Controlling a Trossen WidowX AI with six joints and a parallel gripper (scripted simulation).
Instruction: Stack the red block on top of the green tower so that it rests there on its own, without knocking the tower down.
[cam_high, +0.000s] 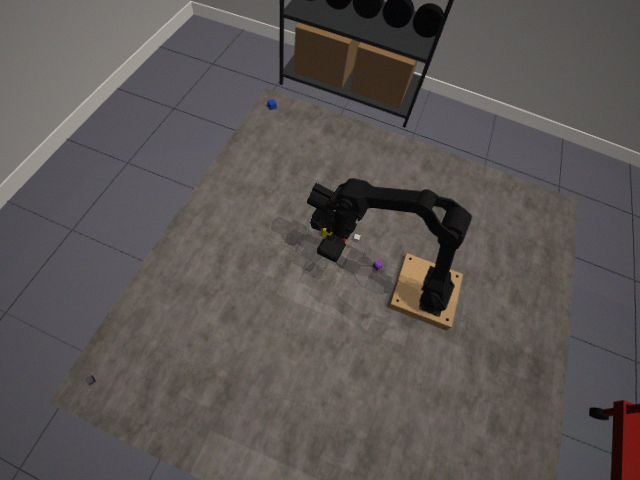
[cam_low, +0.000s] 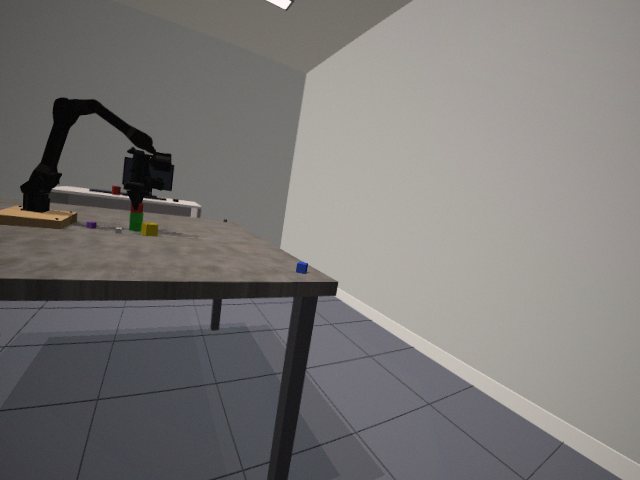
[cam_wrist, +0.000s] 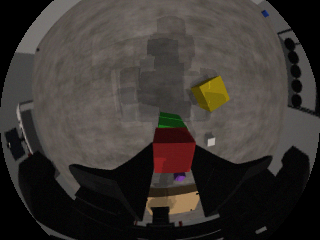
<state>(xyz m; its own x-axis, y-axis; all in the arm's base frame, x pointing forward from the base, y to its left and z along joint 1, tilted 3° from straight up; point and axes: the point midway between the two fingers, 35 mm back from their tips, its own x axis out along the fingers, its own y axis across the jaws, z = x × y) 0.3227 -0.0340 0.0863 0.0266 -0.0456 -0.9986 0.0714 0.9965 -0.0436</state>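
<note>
The red block is 1 cm above my gripper tip. Also, from my gripper tip: small white cube: 4 cm behind, 9 cm to the right, 7 cm below; purple cube: 14 cm behind, 2 cm to the right, 7 cm below; yellow block: 5 cm ahead, 7 cm to the right, 6 cm below.
</note>
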